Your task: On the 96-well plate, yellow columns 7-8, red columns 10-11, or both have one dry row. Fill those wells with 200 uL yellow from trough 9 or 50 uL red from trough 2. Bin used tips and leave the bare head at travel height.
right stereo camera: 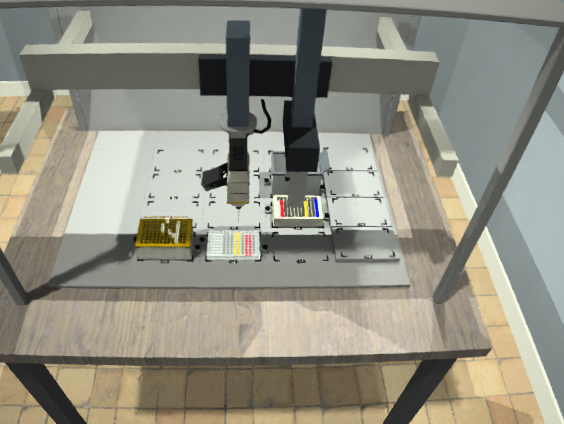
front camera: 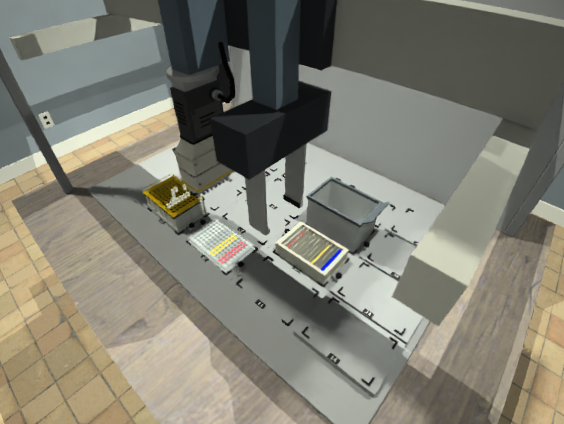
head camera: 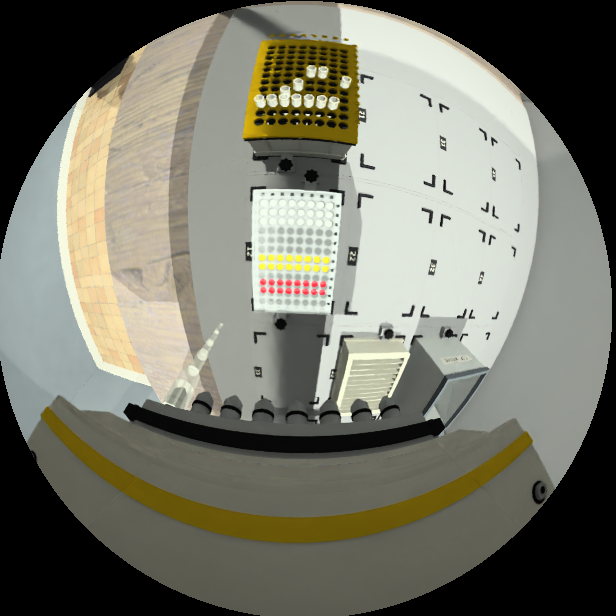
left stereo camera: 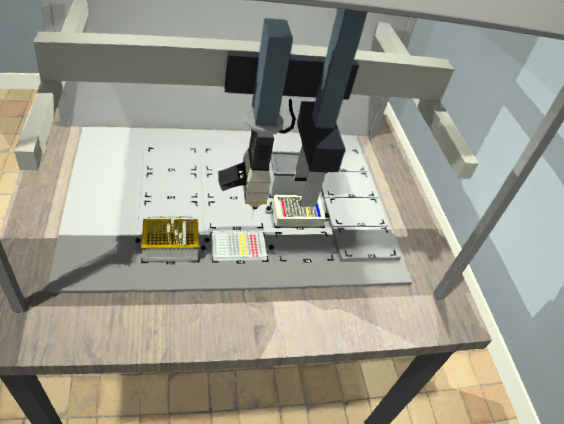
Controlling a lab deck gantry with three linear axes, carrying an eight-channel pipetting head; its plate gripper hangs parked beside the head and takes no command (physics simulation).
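The pipetting head (front camera: 200, 162) (head camera: 293, 488) (left stereo camera: 257, 189) (right stereo camera: 238, 189) hangs above the deck behind the 96-well plate (front camera: 207, 257) (head camera: 292, 309) (left stereo camera: 240, 257) (right stereo camera: 234, 257). One clear tip (head camera: 195, 367) (left stereo camera: 253, 214) is on its leftmost channel in the head view, with no colour seen inside; the other nozzles are bare. Both yellow columns and both red columns show colour in every row. The trough block (front camera: 300, 264) (head camera: 376, 345) (left stereo camera: 300, 222) (right stereo camera: 298, 222) stands right of the plate, with red, yellow and blue troughs. My parked gripper (front camera: 276, 217) is open and empty, its fingers apart.
The yellow tip rack (front camera: 172, 218) (head camera: 298, 133) (left stereo camera: 170, 254) (right stereo camera: 165, 251), with several tips, stands left of the plate in the stereo views. The grey waste bin (front camera: 330, 225) (head camera: 428, 367) (left stereo camera: 284, 186) (right stereo camera: 280, 185) stands behind the trough block. Black knobs stand beside the labware.
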